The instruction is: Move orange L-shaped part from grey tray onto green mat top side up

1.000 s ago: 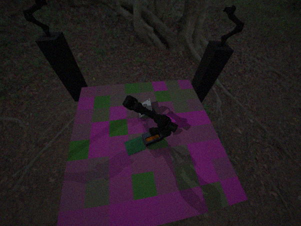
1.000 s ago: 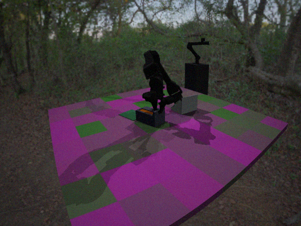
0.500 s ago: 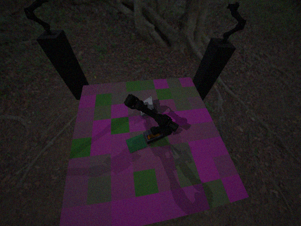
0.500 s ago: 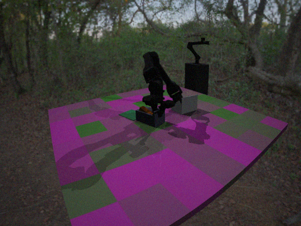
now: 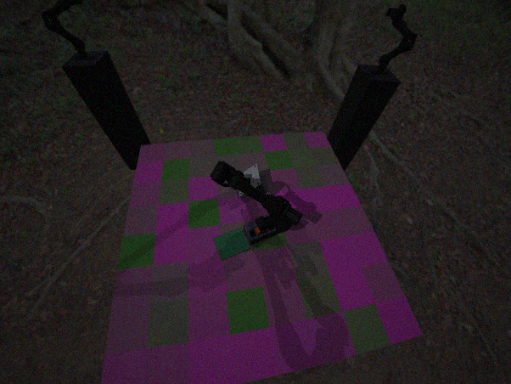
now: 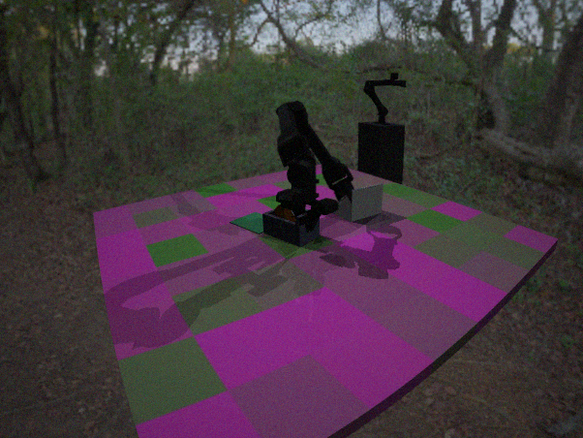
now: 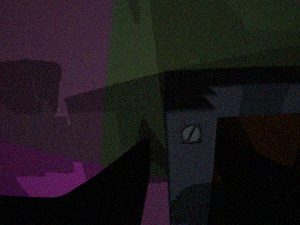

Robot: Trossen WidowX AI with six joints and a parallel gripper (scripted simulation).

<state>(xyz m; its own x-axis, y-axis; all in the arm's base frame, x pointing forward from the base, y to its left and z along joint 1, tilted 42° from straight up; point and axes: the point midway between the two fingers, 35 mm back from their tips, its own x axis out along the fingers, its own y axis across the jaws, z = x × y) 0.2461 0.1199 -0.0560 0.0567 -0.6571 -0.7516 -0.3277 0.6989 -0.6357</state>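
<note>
Right now the orange L-shaped part is 4 cm to the right of my gripper tip and 1 cm ahead of it. Round my gripper tip: green mat 21 cm to the right, 7 cm ahead, 5 cm below.
</note>
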